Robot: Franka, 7 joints.
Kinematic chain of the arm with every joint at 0, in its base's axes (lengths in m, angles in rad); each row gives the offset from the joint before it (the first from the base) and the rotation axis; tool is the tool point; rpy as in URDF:
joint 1: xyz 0 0 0.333 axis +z
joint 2: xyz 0 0 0 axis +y
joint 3: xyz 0 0 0.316 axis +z
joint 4: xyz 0.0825 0 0 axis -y
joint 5: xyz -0.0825 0 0.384 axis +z
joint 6: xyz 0 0 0 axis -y
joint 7: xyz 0.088 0 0 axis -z
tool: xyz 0 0 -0.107 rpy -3.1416 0 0
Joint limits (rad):
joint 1: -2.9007..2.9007
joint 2: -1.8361..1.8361
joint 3: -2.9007..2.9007
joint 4: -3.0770..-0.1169
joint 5: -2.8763..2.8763
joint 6: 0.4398..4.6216
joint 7: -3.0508..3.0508
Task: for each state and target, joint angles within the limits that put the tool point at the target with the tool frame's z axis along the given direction. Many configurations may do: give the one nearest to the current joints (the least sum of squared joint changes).
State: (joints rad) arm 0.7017 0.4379 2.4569 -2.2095 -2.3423 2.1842 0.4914
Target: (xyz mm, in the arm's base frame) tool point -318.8 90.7 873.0 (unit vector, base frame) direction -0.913 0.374 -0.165
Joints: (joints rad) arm 1.0082 0.9827 2.6677 -1.9033 -1.4712 2.0481 0.4914
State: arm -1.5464 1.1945 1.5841 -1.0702 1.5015 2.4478 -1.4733
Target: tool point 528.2 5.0 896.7 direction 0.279 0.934 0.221
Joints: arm -1.4117 0.4699 1.8467 -1.2515 1.0785 2.1562 -1.4733
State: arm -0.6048 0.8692 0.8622 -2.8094 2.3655 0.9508 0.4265
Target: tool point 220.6 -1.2 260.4 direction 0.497 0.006 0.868
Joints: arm -1.0622 0.5075 0.3871 -3.0758 1.6192 0.5078 0.4265
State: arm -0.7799 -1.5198 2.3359 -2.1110 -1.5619 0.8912 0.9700
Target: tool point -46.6 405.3 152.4 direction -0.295 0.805 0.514
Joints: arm -0.0938 -1.1833 2.2600 -2.6402 -2.2392 1.2809 0.9700
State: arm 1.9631 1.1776 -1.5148 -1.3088 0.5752 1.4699 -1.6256
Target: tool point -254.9 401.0 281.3 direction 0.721 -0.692 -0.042
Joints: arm 2.9007 0.6983 -0.7945 -1.7871 -0.1374 0.8538 -1.6256
